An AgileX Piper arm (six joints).
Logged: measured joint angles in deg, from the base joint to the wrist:
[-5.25, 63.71, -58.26, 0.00, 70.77, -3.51]
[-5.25, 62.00, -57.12, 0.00, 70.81, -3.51]
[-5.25, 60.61, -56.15, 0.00, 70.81, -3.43]
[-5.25, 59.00, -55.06, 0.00, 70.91, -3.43]
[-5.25, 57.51, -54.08, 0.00, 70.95, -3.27]
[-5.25, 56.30, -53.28, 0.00, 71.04, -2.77]
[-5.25, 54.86, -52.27, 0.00, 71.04, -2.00]
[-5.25, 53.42, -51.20, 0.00, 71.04, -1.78]
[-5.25, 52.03, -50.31, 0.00, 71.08, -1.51]
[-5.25, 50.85, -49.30, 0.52, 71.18, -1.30]
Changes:
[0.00, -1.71, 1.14, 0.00, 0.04, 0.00]
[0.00, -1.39, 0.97, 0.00, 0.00, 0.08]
[0.00, -1.61, 1.09, 0.00, 0.10, 0.00]
[0.00, -1.49, 0.98, 0.00, 0.04, 0.16]
[0.00, -1.21, 0.80, 0.00, 0.09, 0.50]
[0.00, -1.44, 1.01, 0.00, 0.00, 0.77]
[0.00, -1.44, 1.07, 0.00, 0.00, 0.22]
[0.00, -1.39, 0.89, 0.00, 0.04, 0.27]
[0.00, -1.18, 1.01, 0.52, 0.10, 0.21]

